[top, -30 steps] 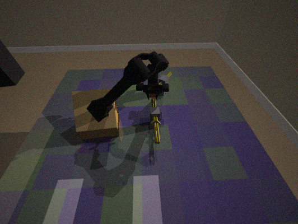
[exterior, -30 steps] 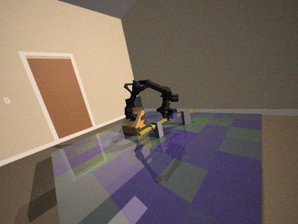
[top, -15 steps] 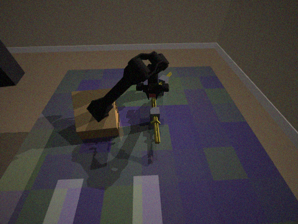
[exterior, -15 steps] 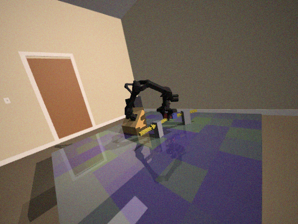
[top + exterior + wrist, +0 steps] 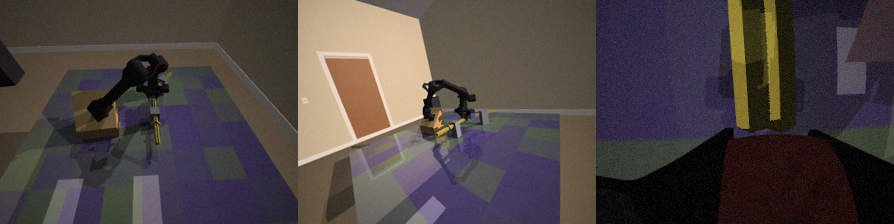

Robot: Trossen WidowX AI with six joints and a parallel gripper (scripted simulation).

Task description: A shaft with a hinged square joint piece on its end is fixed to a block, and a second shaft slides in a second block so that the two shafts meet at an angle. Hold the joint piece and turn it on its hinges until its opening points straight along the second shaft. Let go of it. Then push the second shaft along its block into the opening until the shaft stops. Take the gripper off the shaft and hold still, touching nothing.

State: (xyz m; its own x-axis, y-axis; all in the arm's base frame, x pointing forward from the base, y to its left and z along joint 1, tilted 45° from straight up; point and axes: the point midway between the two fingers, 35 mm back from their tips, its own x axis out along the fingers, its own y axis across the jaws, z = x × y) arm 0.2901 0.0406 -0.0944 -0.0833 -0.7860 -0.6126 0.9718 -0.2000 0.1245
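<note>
The dark red joint piece is 2 cm to the left of my gripper tip and 3 cm above it.
</note>
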